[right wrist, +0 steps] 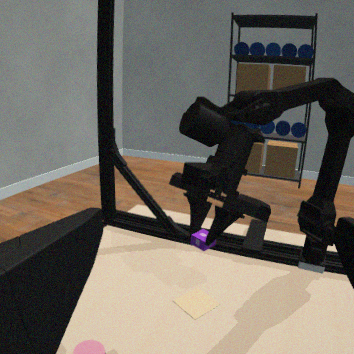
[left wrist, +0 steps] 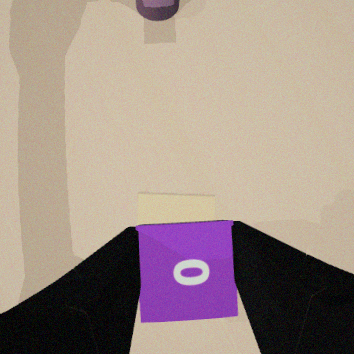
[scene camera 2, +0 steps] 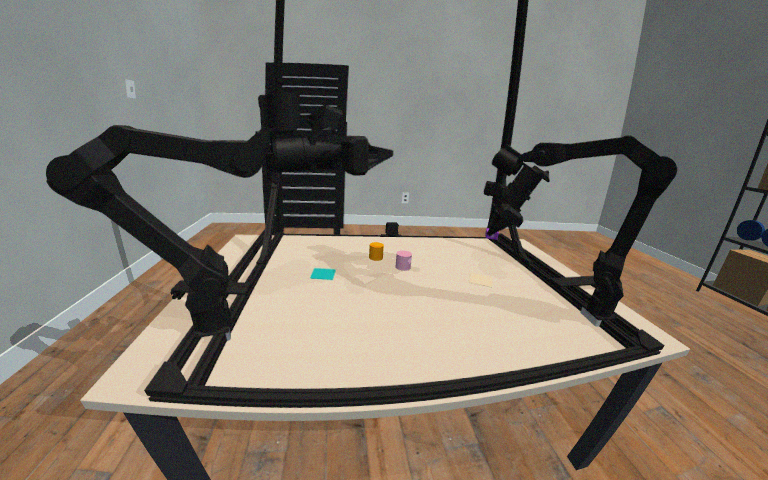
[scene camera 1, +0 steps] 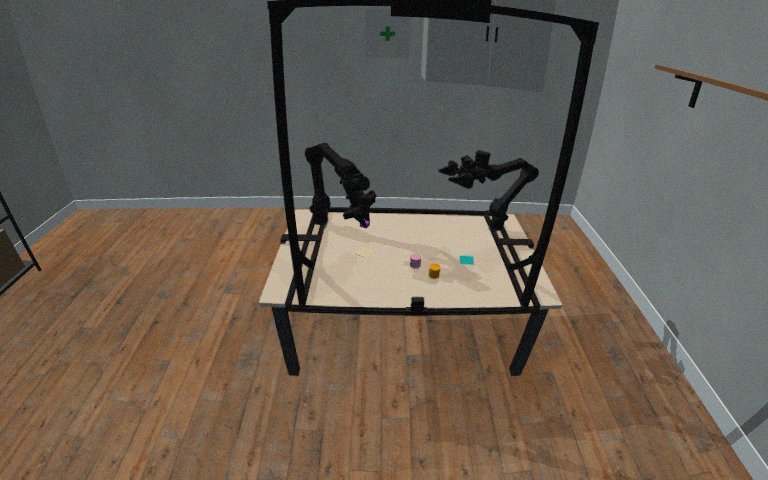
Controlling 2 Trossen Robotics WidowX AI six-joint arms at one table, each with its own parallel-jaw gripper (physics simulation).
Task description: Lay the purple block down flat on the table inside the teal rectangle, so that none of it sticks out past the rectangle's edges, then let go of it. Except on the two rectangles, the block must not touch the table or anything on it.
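Where they show: left gripper, fingertip midpoint: [right wrist: 198, 240] [left wrist: 183, 235] [scene camera 2: 487, 232] [scene camera 1: 367, 224]; right gripper, fingertip midpoint: [right wrist: 222, 225] [scene camera 2: 381, 151] [scene camera 1: 443, 174]; left arm's base, origin of the base link: [right wrist: 312, 257] [scene camera 2: 599, 312] [scene camera 1: 320, 221]; right arm's base, origin of the base link: [scene camera 2: 212, 325] [scene camera 1: 496, 227].
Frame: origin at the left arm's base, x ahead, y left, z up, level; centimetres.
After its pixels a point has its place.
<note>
The purple block [scene camera 1: 365, 224] [scene camera 2: 491, 233] [left wrist: 188, 280] @[x 25.2, y -20.5, z 13.6 cm] [right wrist: 202, 240] @[x 27.2, y -20.0, z 13.4 cm] is held in the air between the fingertips of my left gripper [scene camera 1: 364, 223] @[x 26.6, y -21.0, z 12.7 cm] [scene camera 2: 492, 231] @[x 26.6, y -21.0, z 12.7 cm] [left wrist: 183, 235] @[x 26.6, y -21.0, z 12.7 cm] [right wrist: 198, 240] @[x 26.6, y -21.0, z 12.7 cm], which is shut on it. A white "0" shows on its face in the left wrist view. The teal rectangle [scene camera 1: 466, 260] @[x 71.2, y -21.8, z -1.8 cm] [scene camera 2: 322, 273] @[x 71.6, y -21.5, z -1.8 cm] lies flat on the table, at the right in scene camera 1, well apart from the block. My right gripper [scene camera 1: 448, 174] @[x 57.8, y -8.1, z 32.5 cm] [scene camera 2: 385, 158] @[x 57.8, y -8.1, z 32.5 cm] is open and empty, high above the table; its two fingers show at the sides of the right wrist view.
A pale yellow rectangle [scene camera 1: 365, 251] @[x 25.7, y -20.4, z -1.8 cm] [scene camera 2: 481, 280] @[x 25.7, y -20.4, z -1.8 cm] [left wrist: 176, 209] @[x 27.5, y -21.9, z -1.8 cm] [right wrist: 196, 303] @[x 26.0, y -20.6, z -1.8 cm] lies on the table. A pink cylinder [scene camera 1: 415, 261] @[x 48.2, y -30.2, z 1.8 cm] [scene camera 2: 403, 260] @[x 48.7, y -25.6, z 1.4 cm] [left wrist: 157, 9] @[x 46.1, y -27.2, z -0.1 cm] [right wrist: 90, 347] @[x 47.5, y -28.2, z 2.7 cm] and an orange cylinder [scene camera 1: 434, 271] @[x 56.2, y -36.3, z 1.9 cm] [scene camera 2: 376, 251] @[x 56.4, y -31.9, z 1.2 cm] stand between the two rectangles. Black frame posts [scene camera 1: 286, 169] @[x 7.8, y -60.4, z 53.7 cm] rise at the table's sides.
</note>
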